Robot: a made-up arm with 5 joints.
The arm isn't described. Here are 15 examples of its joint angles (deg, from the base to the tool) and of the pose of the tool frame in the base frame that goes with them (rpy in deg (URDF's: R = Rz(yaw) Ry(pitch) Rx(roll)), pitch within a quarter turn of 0, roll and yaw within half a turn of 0; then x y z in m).
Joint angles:
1: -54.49 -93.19 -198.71 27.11 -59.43
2: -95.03 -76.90 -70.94 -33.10 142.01
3: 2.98 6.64 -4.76 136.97 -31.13
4: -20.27 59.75 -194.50 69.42 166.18
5: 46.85 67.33 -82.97 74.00 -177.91
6: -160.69 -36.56 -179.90 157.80 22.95
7: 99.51 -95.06 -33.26 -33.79 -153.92
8: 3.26 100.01 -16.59 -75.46 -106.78
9: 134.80 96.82 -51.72 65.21 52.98
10: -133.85 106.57 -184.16 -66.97 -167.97
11: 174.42 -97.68 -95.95 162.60 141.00
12: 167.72 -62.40 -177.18 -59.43 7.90
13: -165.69 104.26 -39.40 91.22 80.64
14: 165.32 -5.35 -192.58 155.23 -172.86
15: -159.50 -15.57 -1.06 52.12 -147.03
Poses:
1: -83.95 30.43 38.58 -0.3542 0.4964 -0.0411
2: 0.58 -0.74 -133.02 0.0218 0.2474 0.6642
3: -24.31 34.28 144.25 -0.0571 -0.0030 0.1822
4: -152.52 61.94 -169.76 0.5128 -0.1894 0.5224
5: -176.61 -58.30 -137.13 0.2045 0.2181 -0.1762
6: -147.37 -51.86 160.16 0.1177 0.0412 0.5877
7: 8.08 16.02 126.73 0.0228 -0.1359 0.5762
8: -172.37 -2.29 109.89 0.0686 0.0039 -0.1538
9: 65.13 34.38 30.13 0.0591 -0.0595 -0.1748
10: 8.44 34.55 -119.19 -0.3260 -0.3394 0.2493
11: -159.26 23.62 37.80 0.1879 -0.0184 0.3604
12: 166.08 60.02 151.75 0.5006 -0.1090 0.2385
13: 23.64 3.78 95.74 0.1450 0.0370 -0.0021
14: 173.46 42.29 -24.35 -0.0651 0.0171 0.6150
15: -158.79 -29.15 -18.04 -0.1096 -0.0410 0.0056
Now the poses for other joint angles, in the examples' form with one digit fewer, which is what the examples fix.
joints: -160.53 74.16 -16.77 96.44 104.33
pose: 25.5 -6.3 122.4 0.102 0.036 0.090
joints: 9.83 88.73 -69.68 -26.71 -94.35
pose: 172.4 0.6 104.1 0.335 0.058 -0.252
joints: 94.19 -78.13 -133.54 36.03 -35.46
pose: 2.5 -3.6 -121.3 0.037 -0.508 0.609
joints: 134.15 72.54 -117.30 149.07 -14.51
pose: -44.5 69.7 -92.2 -0.206 0.213 -0.010
